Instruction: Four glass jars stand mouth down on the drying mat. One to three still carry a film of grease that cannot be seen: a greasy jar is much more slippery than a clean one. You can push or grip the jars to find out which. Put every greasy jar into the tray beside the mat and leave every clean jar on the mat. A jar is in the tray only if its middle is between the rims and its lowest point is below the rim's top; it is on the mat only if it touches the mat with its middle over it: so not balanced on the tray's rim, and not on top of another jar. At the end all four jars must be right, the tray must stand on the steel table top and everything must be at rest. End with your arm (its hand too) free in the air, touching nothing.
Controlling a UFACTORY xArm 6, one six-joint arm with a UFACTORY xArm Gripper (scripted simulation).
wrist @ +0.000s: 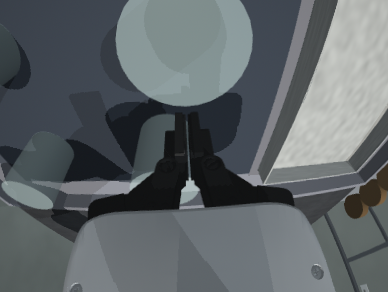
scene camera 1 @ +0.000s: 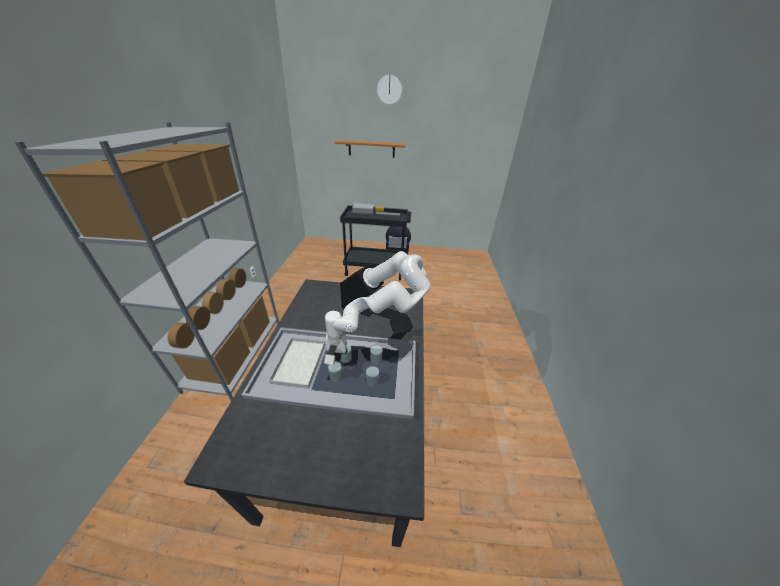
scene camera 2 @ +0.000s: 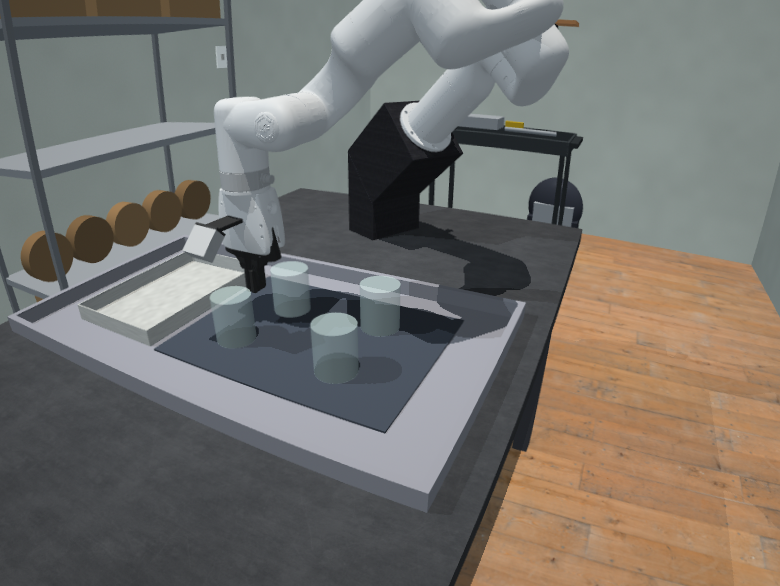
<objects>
tray: wrist; scene camera 1 297, 365; scene camera 2
same spot on dark drying mat: (scene camera 1: 353, 381) = (scene camera 2: 276, 358)
same spot on tray: (wrist: 333, 135) = (scene camera 2: 197, 280)
</objects>
